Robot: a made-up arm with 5 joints. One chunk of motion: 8 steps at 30 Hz.
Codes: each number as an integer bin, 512 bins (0 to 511) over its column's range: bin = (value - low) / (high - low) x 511, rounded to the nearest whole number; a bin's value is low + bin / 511 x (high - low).
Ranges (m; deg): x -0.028..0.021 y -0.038..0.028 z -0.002..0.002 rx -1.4..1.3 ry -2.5..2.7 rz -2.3..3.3
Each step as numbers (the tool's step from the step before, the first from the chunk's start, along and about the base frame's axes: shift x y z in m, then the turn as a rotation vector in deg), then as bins.
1 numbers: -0.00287 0.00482 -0.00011 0.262 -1.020 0.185
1 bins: 262 332 241 315 145 227
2 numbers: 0.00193 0.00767 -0.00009 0.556 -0.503 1.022
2 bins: 312 354 244 370 196 303
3 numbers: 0.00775 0.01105 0.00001 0.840 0.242 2.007
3 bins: 373 380 257 424 269 393
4 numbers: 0.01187 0.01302 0.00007 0.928 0.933 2.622
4 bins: 416 395 264 441 337 449
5 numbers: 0.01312 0.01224 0.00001 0.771 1.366 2.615
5 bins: 429 389 257 411 380 448
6 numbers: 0.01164 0.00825 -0.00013 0.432 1.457 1.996
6 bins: 413 358 239 347 389 392
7 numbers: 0.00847 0.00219 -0.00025 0.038 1.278 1.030
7 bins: 380 311 224 272 371 304
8 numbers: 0.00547 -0.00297 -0.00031 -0.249 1.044 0.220
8 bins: 349 271 216 218 348 230
